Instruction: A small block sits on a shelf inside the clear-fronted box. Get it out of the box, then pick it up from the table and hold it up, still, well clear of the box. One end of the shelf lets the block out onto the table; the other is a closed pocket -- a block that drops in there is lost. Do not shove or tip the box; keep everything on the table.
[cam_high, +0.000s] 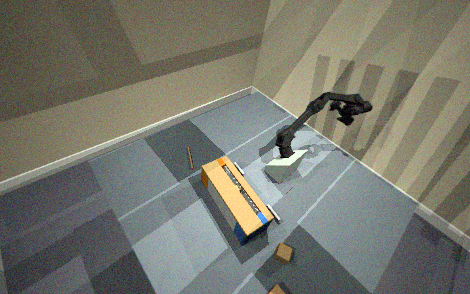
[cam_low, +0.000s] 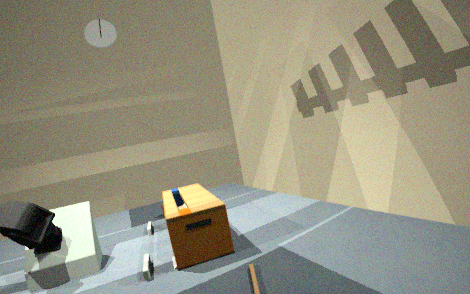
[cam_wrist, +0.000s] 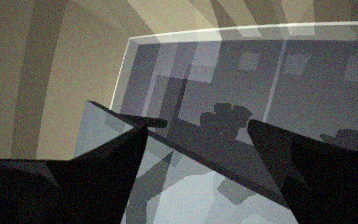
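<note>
Now: gripper tip 89 cm short of the tan box, 8 cm above it and 5 cm to the right of it. From my gripper tip the other things lie so: thin orange stick (94 cm ahead, 32 cm to the right, 14 cm below).
</note>
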